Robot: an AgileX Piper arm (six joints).
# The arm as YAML. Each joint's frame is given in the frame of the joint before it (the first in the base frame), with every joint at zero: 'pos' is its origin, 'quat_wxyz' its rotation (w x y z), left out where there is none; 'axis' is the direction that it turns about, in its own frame. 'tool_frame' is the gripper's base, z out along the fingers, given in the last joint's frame.
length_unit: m
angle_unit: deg
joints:
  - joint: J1
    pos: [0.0, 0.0, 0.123]
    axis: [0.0, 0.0, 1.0]
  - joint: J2
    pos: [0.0, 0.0, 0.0]
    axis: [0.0, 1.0, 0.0]
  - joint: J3
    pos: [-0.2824, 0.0, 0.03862]
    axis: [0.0, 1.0, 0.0]
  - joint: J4
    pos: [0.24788, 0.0, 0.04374]
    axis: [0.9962, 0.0, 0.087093]
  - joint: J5
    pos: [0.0, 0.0, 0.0]
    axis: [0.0, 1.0, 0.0]
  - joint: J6
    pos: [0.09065, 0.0, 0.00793]
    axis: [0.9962, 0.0, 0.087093]
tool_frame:
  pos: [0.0, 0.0, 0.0]
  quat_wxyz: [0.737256, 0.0, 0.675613, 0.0]
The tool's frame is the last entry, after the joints.
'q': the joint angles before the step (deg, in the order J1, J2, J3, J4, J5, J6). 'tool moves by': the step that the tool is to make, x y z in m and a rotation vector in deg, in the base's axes. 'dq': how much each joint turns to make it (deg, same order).
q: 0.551 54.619 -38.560 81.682 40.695 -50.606
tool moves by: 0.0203 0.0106 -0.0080 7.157 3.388 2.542
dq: 2.042 6.244 -0.516 9.893 2.080 -3.991
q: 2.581 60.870 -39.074 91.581 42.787 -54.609
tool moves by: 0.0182 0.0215 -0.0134 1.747 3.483 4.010
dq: 5.368 6.584 -1.409 4.465 -0.470 -2.814
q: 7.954 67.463 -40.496 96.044 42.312 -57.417
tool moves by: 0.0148 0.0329 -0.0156 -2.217 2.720 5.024
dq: 7.581 6.872 -2.761 1.104 -2.857 -2.036
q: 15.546 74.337 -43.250 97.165 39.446 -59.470
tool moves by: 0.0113 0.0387 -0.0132 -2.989 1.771 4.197
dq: 7.862 6.706 -4.106 0.337 -4.250 -0.791
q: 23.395 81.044 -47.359 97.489 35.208 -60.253
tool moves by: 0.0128 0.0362 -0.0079 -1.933 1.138 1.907
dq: 5.995 6.400 -5.544 0.205 -4.266 0.851
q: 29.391 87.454 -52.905 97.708 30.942 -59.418
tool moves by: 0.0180 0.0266 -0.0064 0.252 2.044 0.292
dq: 2.666 6.231 -6.015 0.196 -1.617 2.398
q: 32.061 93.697 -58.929 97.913 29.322 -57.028
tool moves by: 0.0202 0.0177 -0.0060 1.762 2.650 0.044
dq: 0.461 5.644 -5.718 0.092 0.879 3.039
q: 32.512 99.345 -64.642 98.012 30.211 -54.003
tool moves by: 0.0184 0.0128 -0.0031 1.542 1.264 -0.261
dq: 0.017 4.470 -5.216 0.037 0.583 2.118
